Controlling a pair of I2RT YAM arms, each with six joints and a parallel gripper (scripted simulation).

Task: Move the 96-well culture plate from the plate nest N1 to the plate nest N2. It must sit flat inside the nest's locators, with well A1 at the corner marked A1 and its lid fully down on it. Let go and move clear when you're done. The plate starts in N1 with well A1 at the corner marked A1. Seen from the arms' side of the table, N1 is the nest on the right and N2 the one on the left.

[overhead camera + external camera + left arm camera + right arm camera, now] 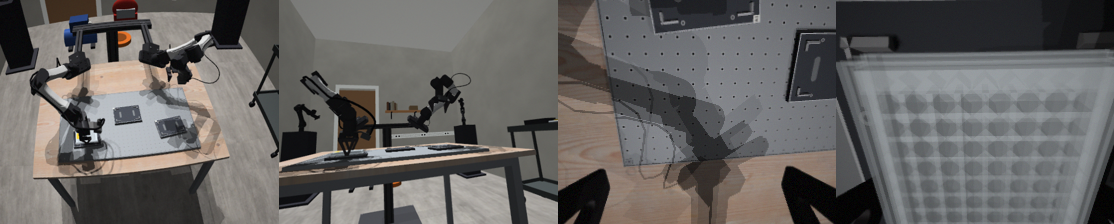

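The 96-well culture plate lies right at my right hand. The rest, counted from my right hand: plate nest: 130 mm behind, 260 mm to the left, 10 mm below; nest N2: 10 mm ahead, 500 mm to the left, 10 mm below; nest N1: 10 mm below.
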